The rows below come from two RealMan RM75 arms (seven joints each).
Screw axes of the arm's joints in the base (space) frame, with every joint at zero. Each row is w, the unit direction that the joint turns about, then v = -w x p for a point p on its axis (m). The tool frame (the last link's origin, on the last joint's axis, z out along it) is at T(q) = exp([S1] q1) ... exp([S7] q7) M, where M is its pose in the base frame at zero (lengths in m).
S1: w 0 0 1 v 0 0 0
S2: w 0 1 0 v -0.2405 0 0
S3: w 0 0 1 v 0 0 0
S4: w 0 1 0 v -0.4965 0 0
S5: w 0 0 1 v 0 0 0
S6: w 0 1 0 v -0.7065 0 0
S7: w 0 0 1 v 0 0 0
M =
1 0 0 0
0 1 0 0
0 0 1 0.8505
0 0 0 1
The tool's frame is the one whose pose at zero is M.
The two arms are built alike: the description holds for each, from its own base.
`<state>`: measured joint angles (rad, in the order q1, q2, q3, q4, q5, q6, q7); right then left.
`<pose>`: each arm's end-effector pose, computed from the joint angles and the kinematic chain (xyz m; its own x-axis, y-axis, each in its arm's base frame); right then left.
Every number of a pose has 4 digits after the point.
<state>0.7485 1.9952 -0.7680 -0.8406 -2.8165 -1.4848 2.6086 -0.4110 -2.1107 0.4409 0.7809 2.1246 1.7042 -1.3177</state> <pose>0.2864 0.3821 0.0524 0.2567 -0.9642 -0.0664 -0.8655 -0.1987 -0.4598 -0.3019 0.2890 0.0305 0.7665 0.3371 0.5467 0.5189 -0.8266 -0.2179</pose>
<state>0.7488 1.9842 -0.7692 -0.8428 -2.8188 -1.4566 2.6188 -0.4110 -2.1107 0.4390 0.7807 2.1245 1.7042 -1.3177</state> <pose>0.2886 0.3875 0.0594 0.2612 -0.9604 -0.0969 -0.8561 -0.1840 -0.4830 -0.3020 0.2890 0.0307 0.7656 0.3370 0.5479 0.5200 -0.8257 -0.2187</pose>
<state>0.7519 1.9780 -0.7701 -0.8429 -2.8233 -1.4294 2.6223 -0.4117 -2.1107 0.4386 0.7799 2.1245 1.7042 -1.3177</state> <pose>0.2895 0.3926 0.0638 0.2723 -0.9548 -0.1190 -0.8458 -0.1785 -0.5027 -0.3019 0.2892 0.0306 0.7653 0.3370 0.5484 0.5200 -0.8259 -0.2182</pose>
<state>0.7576 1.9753 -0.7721 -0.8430 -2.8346 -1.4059 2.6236 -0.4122 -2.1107 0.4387 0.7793 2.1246 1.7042 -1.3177</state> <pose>0.2894 0.3971 0.0668 0.2862 -0.9492 -0.1310 -0.8329 -0.1788 -0.5237 -0.3017 0.2893 0.0305 0.7652 0.3370 0.5485 0.5198 -0.8261 -0.2176</pose>
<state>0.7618 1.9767 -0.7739 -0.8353 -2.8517 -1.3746 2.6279 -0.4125 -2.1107 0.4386 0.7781 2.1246 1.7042 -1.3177</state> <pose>0.2913 0.4005 0.0671 0.2940 -0.9453 -0.1411 -0.8200 -0.1736 -0.5453 -0.3017 0.2893 0.0302 0.7647 0.3375 0.5490 0.5201 -0.8262 -0.2166</pose>
